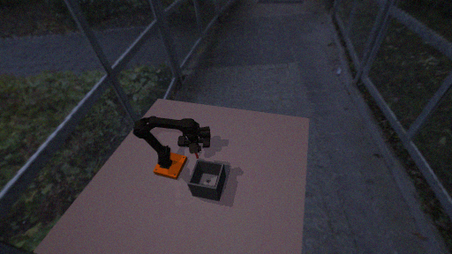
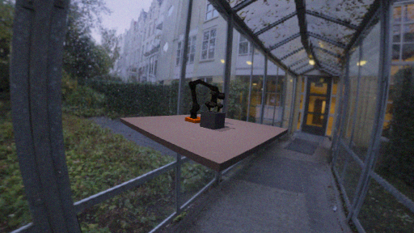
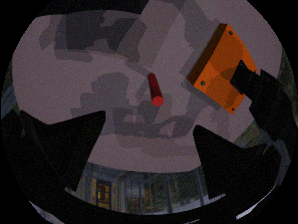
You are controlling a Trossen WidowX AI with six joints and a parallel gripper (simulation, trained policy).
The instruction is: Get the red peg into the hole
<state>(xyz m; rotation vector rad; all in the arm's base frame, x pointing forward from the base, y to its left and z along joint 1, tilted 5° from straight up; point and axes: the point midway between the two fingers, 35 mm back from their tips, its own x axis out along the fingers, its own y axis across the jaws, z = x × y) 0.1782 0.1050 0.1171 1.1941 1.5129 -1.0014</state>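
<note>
Right now the red peg is 70 mm below my gripper tip and 10 mm behind it.
</note>
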